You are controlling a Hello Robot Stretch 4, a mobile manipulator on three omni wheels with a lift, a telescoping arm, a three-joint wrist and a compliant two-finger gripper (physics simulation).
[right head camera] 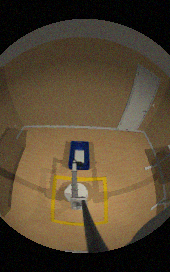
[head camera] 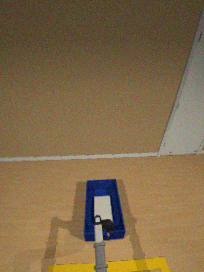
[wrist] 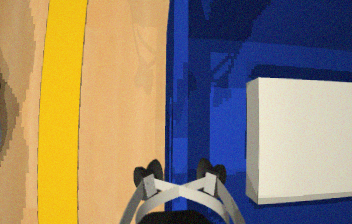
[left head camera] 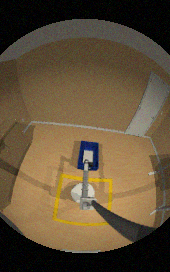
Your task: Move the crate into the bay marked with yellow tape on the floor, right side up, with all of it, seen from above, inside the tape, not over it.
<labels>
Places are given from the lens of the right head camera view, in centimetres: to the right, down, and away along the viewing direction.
white door (right head camera: 142, 92): 149, -110, 122
</labels>
